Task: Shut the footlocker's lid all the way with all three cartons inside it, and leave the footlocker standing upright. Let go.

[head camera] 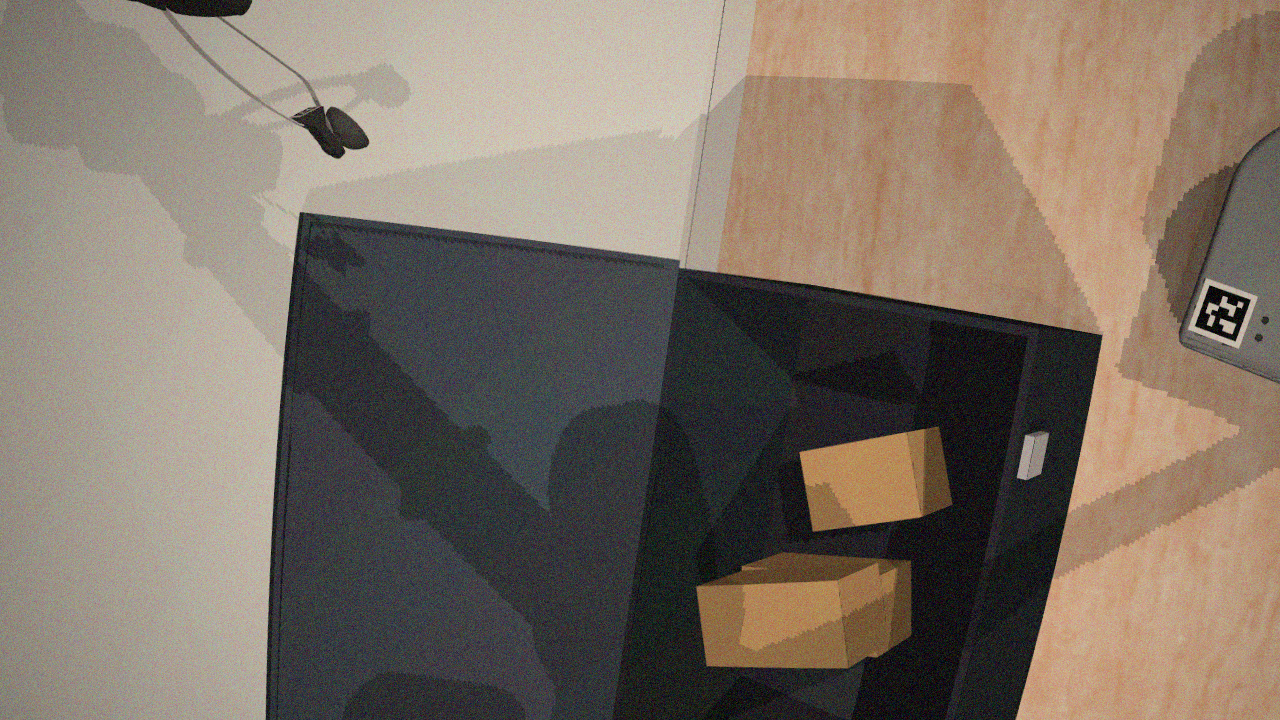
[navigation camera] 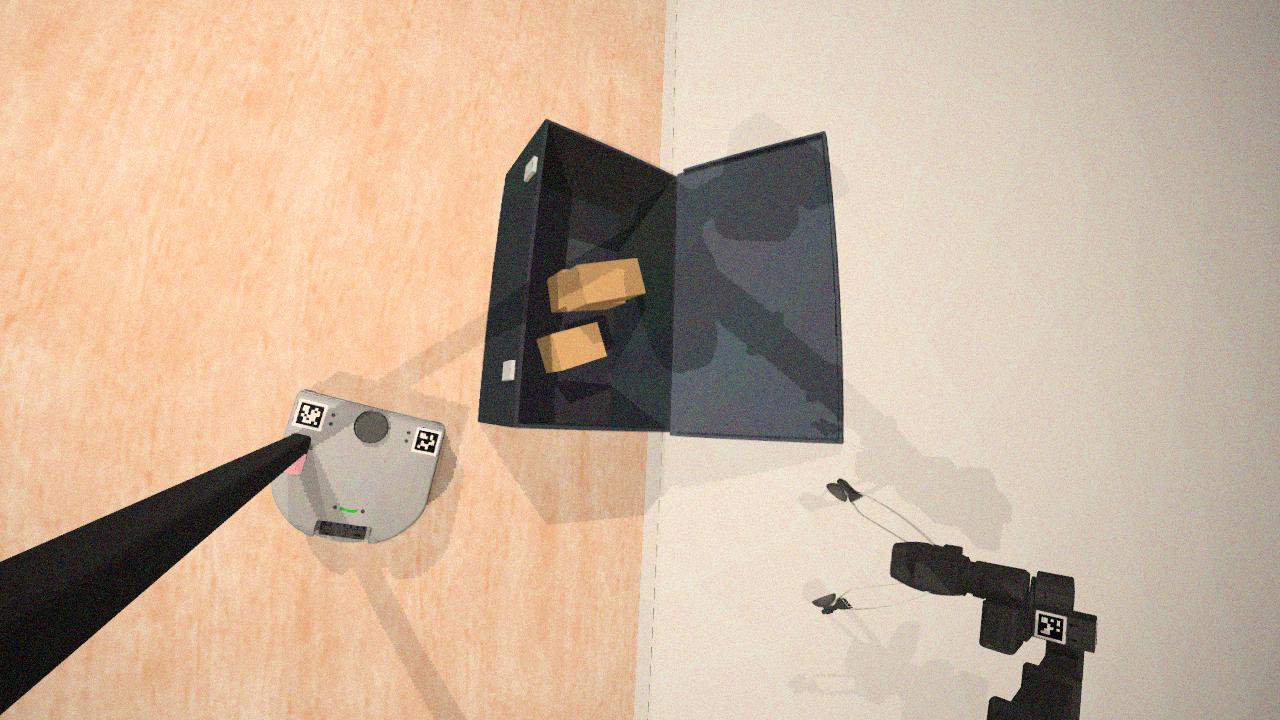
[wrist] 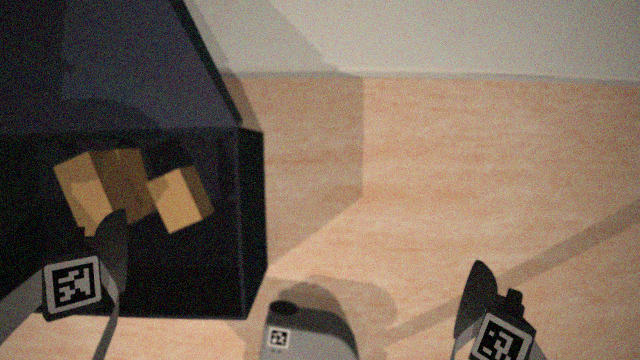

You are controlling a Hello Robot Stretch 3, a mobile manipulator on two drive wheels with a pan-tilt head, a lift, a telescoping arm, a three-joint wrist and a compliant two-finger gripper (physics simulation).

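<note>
The dark footlocker (head camera: 1065, 402) (navigation camera: 510, 268) (wrist: 254, 225) stands upright on the floor. Its lid (head camera: 420, 313) (navigation camera: 778, 268) (wrist: 125, 55) is wide open, swung back on the wall side. One tan carton (head camera: 863, 483) (navigation camera: 572, 347) (wrist: 176, 200) lies inside, apart from two others. Those two cartons (head camera: 778, 622) (navigation camera: 608, 282) (wrist: 87, 190) overlap in view, so the rear one is mostly hidden. My gripper (navigation camera: 836, 547) (wrist: 297, 264) is open and empty, off the end of the lid. One of its fingertips shows at the upper left of the head view.
The pale wall (head camera: 537, 89) (navigation camera: 1074, 223) (wrist: 450, 35) rises behind the footlocker. My grey base (head camera: 1253, 241) (navigation camera: 358, 474) (wrist: 310, 340) stands on the wood floor (navigation camera: 268, 179) off the footlocker's front corner. My black mast (navigation camera: 134, 555) crosses the lower left of the navigation view.
</note>
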